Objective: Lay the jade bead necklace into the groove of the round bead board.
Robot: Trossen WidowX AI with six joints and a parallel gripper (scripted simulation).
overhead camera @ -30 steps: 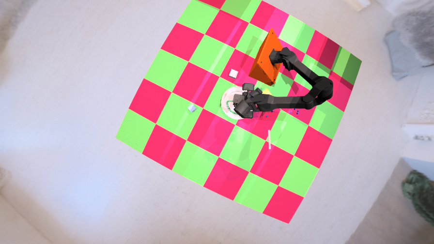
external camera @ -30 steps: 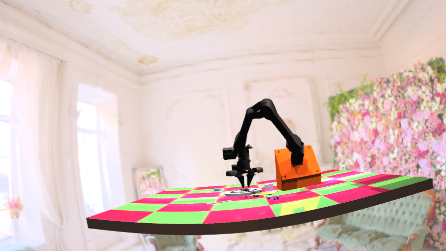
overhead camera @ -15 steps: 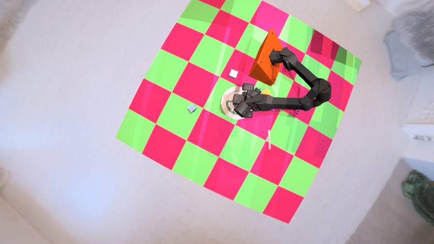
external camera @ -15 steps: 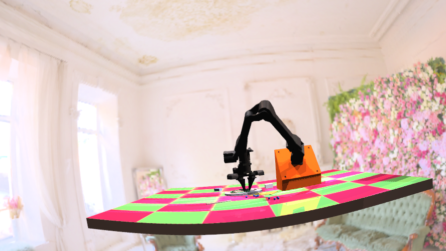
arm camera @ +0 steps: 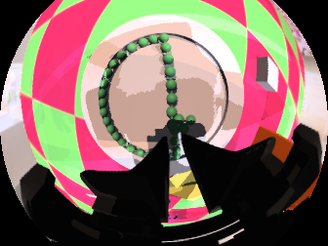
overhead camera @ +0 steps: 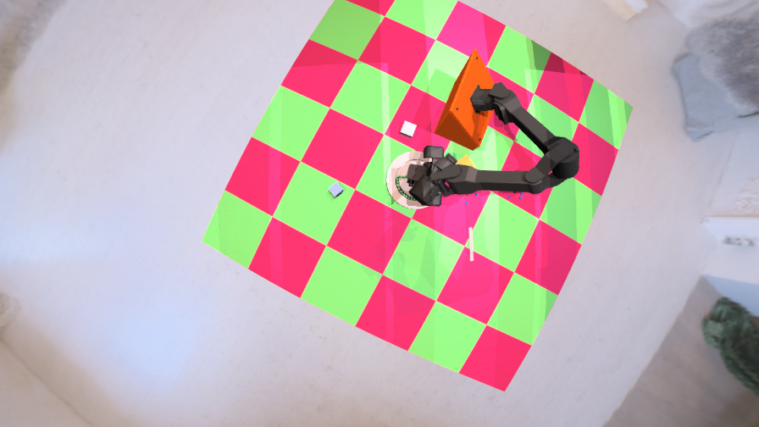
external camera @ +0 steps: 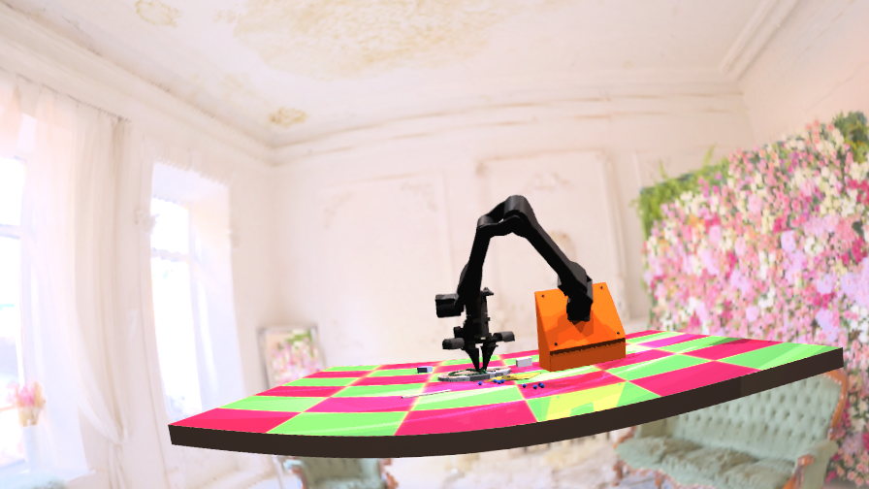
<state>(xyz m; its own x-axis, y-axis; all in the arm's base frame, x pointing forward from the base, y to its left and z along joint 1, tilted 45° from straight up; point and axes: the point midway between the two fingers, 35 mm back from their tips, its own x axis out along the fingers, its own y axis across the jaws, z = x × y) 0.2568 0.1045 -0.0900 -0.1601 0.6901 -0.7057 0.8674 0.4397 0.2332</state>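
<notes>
Right now my gripper tip is 3 cm to the left of the round bead board, 2 cm short of it and 1 cm above it. Round my gripper tip: white cube: 15 cm to the right, 11 cm behind; then thin white stick: 25 cm to the left, 10 cm ahead, 1 cm below; then yellow patch: 9 cm to the left, 9 cm behind, 1 cm below.
</notes>
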